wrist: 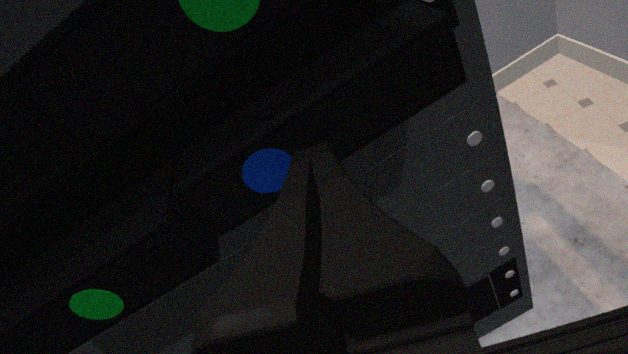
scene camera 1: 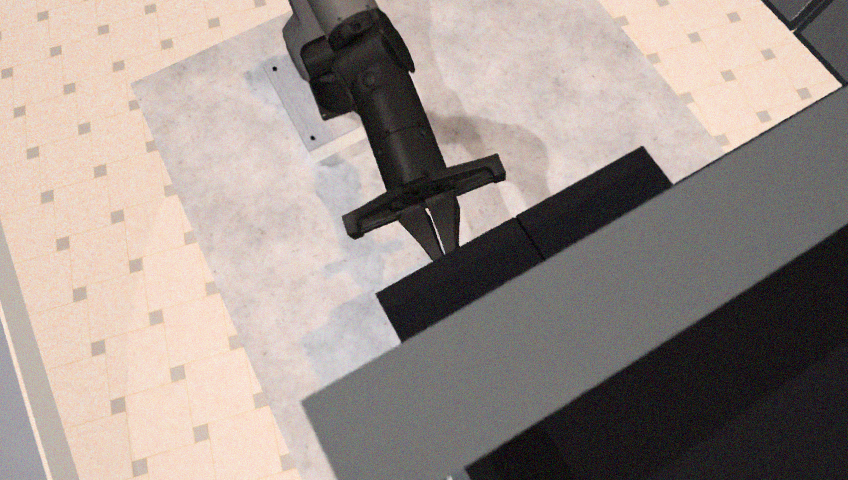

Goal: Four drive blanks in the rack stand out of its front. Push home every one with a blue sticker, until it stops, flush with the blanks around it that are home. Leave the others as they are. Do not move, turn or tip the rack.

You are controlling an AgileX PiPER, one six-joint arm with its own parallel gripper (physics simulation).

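The rack point(scene camera 1: 535, 309) point(wrist: 506, 210) shows its grey top in the scene view and its right side flange in the wrist view. Two dark blanks, a left one point(scene camera 1: 458, 279) and a right one point(scene camera 1: 595, 202), stand out of its front; their stickers do not show there. In the wrist view, a dark blank with a blue sticker point(wrist: 265, 171) is behind the fingertips. Green stickers show on an upper blank point(wrist: 220, 12) and a lower-left blank point(wrist: 96, 304). My gripper point(scene camera 1: 445, 256) point(wrist: 319, 167) is shut and empty, its tips just right of the blue sticker's centre, covering its right edge. Contact and exact depth are too dark to tell.
Several round screw heads line the rack's right flange. Another small dark panel point(wrist: 505, 285) sits low at that side. A grey mounting plate point(scene camera 1: 291, 107) lies beside the arm, on a mottled light surface point(scene camera 1: 238, 196). Tiled floor and walls lie beyond.
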